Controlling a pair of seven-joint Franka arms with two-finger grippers.
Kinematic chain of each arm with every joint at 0, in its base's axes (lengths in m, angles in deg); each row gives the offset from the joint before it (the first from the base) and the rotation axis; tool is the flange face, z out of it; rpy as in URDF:
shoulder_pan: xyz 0 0 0.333 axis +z
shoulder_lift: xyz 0 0 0 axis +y
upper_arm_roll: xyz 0 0 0.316 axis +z
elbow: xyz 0.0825 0 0 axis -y
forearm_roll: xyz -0.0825 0 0.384 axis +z
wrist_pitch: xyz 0 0 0 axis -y
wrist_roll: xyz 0.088 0 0 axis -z
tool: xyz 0 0 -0.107 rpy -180 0 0
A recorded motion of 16 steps. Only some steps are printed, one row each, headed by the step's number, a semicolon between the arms.
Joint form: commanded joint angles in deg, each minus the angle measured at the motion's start. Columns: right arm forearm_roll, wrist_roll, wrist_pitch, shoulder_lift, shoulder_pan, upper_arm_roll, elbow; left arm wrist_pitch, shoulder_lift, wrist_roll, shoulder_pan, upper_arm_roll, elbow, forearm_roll.
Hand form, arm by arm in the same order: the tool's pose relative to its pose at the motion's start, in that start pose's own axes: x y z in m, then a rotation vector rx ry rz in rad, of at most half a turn. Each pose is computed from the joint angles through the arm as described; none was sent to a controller.
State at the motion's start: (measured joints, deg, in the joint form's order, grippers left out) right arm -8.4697 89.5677 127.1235 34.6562 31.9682 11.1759 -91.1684; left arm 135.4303 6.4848 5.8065 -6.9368 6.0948 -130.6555 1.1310
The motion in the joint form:
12: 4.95 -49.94 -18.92 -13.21 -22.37 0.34 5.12; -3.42 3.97 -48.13 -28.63 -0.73 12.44 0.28
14: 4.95 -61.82 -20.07 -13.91 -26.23 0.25 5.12; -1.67 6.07 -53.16 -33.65 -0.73 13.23 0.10
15: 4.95 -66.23 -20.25 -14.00 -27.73 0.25 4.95; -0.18 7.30 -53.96 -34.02 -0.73 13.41 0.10
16: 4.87 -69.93 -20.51 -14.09 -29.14 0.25 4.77; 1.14 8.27 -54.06 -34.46 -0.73 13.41 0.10
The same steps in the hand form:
12: 0.2459 0.0923 -0.1697 -0.0080 -0.0175 -0.4397; 0.0161 0.2859 -0.0559 -0.0289 0.0972 -0.3250
14: 0.2842 0.1177 -0.1765 -0.0151 -0.0202 -0.5785; 0.0011 0.3362 -0.0441 -0.0393 0.1034 -0.3258
15: 0.2984 0.1278 -0.1760 -0.0179 -0.0235 -0.6295; 0.0026 0.3416 -0.0354 -0.0437 0.1103 -0.3323
16: 0.3114 0.1378 -0.1753 -0.0226 -0.0274 -0.6701; 0.0026 0.3469 -0.0277 -0.0469 0.1159 -0.3256

